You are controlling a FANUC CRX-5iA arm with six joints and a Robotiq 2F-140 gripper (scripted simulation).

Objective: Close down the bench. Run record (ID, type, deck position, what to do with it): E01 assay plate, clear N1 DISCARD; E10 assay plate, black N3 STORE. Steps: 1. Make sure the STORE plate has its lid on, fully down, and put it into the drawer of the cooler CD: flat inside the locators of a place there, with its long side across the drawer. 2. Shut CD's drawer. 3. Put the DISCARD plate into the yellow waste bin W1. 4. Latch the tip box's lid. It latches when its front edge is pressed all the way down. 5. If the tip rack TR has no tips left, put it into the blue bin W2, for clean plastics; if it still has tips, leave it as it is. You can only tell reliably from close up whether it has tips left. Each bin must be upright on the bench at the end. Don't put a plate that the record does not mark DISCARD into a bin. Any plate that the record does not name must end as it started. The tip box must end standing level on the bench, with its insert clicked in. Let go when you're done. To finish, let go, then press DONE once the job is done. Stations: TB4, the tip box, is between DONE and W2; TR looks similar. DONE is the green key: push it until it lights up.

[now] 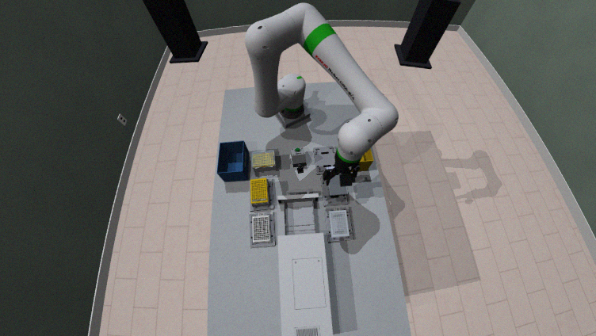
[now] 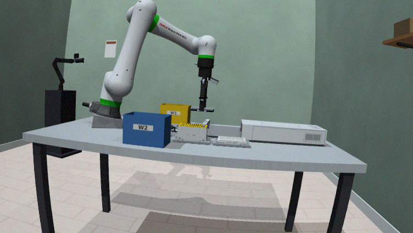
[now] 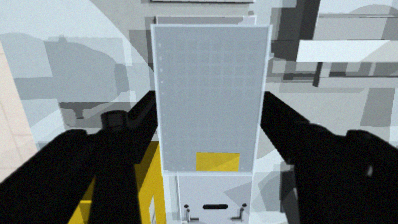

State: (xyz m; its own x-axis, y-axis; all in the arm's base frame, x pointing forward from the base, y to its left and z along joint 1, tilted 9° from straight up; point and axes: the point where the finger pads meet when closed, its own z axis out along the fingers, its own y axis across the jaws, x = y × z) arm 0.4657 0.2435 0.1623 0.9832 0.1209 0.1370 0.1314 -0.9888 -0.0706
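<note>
My gripper is now 18 cm short of the cooler drawer, 16 cm to the left of it and 10 cm above it. The rest, counted from my hand: clear plate lid: 2 cm below; yellow bin W1: 20 cm behind, 11 cm to the left, 10 cm below; black assay plate: 2 cm below.
</note>
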